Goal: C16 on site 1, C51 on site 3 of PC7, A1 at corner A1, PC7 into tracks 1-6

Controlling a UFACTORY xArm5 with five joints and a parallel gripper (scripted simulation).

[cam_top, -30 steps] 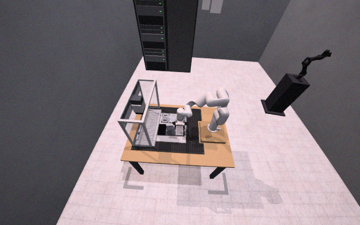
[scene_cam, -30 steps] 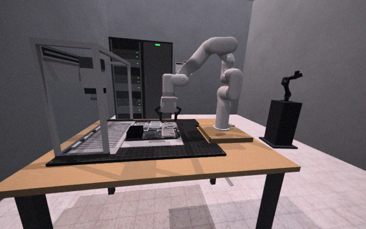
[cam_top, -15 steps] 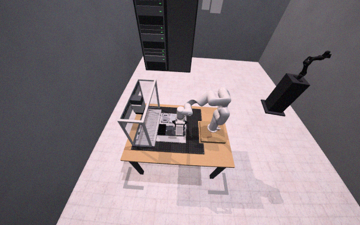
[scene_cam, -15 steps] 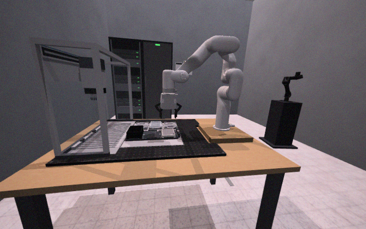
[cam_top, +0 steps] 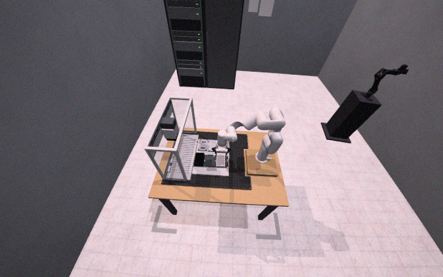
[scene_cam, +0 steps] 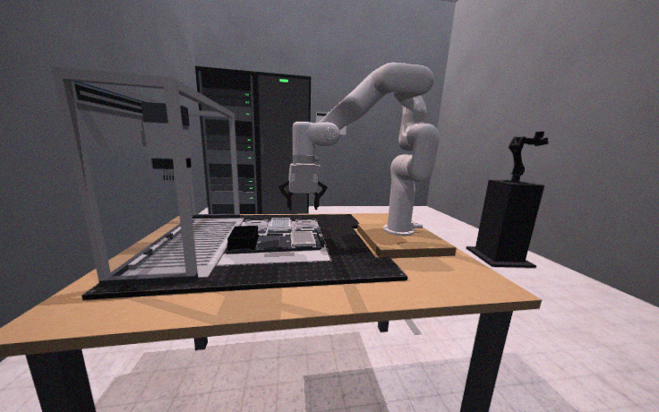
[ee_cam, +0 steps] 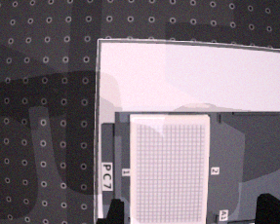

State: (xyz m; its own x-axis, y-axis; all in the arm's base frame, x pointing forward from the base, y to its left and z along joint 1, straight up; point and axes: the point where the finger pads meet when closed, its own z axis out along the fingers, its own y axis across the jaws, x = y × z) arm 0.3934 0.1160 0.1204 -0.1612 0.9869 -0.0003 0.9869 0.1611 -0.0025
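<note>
Now: the grey plate carrier PC7 10 cm ahead of my hand, 2 cm to the left of it and 12 cm below it. From my hand the other things lie so: post (27 cm ahead, 26 cm to the left, 11 cm above); 96-well plate C15 (11 cm ahead, 17 cm to the right, 12 cm below).
</note>
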